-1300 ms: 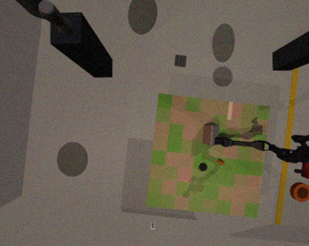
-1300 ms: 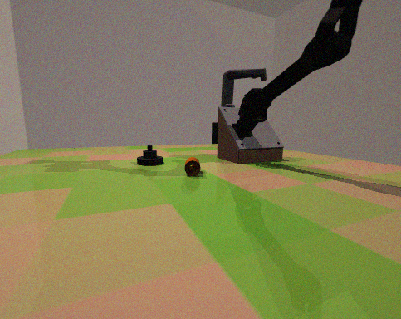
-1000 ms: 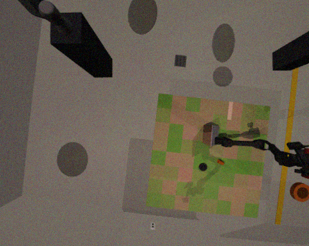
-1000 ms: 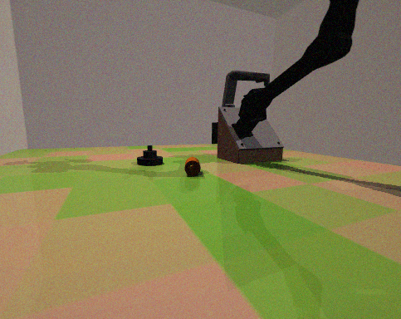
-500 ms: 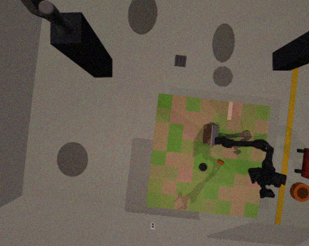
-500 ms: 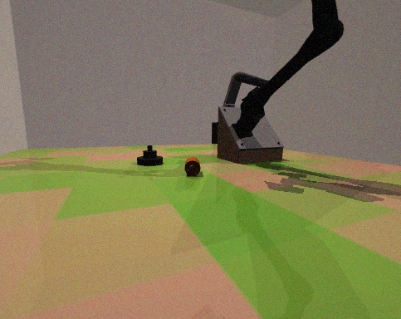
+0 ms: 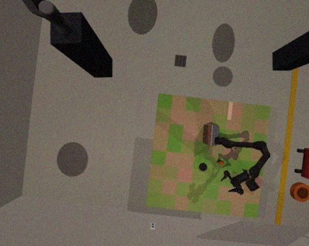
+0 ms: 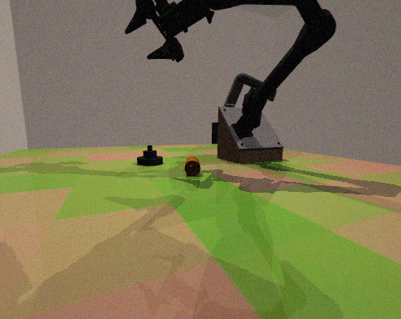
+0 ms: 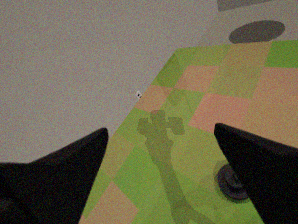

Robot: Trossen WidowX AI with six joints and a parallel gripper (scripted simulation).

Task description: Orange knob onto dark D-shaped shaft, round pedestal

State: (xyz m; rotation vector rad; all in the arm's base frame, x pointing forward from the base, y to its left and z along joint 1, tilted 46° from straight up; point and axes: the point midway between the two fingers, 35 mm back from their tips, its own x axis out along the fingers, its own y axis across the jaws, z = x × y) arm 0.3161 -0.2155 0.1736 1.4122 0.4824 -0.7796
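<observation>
Right now my gripper tip is 33 cm above the orange knob, 15 cm to the right of it and 10 cm past it. Also, from my gripper tip: dark pedestal: 32 cm below, 5 cm to the right, 4 cm behind.
</observation>
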